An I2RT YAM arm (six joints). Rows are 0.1 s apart.
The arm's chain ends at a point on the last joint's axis. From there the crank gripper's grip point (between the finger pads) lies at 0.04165 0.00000 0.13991 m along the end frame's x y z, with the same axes.
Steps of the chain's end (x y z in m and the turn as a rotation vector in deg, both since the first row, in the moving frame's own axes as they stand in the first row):
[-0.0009, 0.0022, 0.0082, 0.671, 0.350, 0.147]
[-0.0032, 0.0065, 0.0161, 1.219, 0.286, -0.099]
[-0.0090, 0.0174, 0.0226, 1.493, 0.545, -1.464]
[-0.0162, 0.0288, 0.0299, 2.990, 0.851, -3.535]
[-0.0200, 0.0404, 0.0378, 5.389, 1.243, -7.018]
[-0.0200, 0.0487, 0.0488, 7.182, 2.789, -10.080]
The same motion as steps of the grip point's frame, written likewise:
[0.0000, 0.0007, 0.0079, 0.671, 0.350, 0.147]
[-0.0025, 0.0035, 0.0159, 1.219, 0.286, -0.099]
[-0.0077, 0.0127, 0.0221, 1.493, 0.545, -1.464]
[-0.0144, 0.0189, 0.0290, 2.990, 0.851, -3.535]
[-0.0181, 0.0221, 0.0360, 5.389, 1.243, -7.018]
[-0.0155, 0.0236, 0.0451, 7.182, 2.789, -10.080]

